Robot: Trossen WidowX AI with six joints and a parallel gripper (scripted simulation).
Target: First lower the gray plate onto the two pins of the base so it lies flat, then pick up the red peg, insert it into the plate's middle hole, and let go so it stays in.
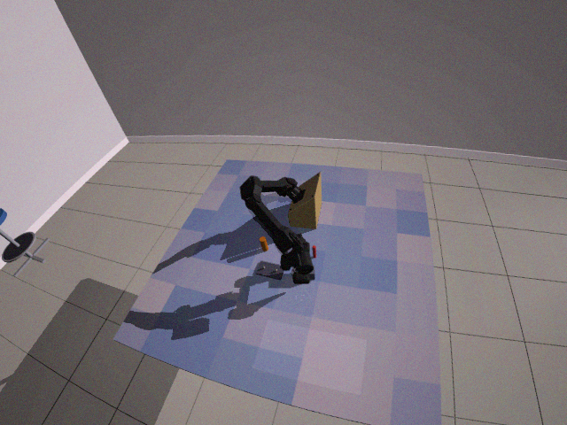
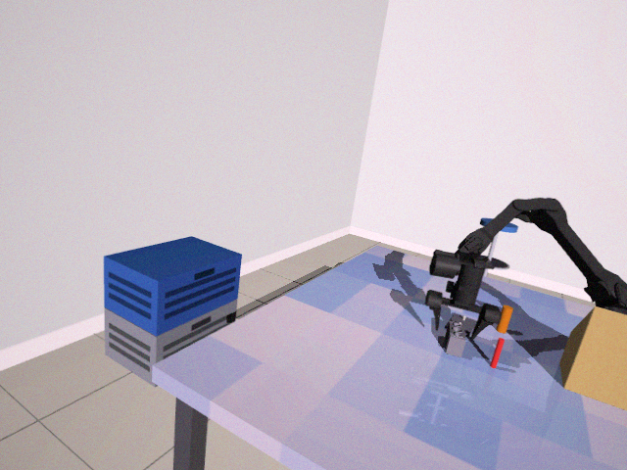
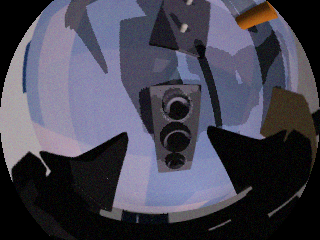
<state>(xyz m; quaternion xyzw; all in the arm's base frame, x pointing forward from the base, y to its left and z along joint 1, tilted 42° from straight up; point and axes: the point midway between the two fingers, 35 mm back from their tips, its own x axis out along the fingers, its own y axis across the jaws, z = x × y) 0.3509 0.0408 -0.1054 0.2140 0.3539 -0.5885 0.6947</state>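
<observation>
Right now my gripper tip is right at the gray plate. Round my gripper tip: red peg (110 mm behind, 20 mm to the left); orange peg (100 mm behind, 220 mm to the right); base (150 mm to the right, 30 mm below).
</observation>
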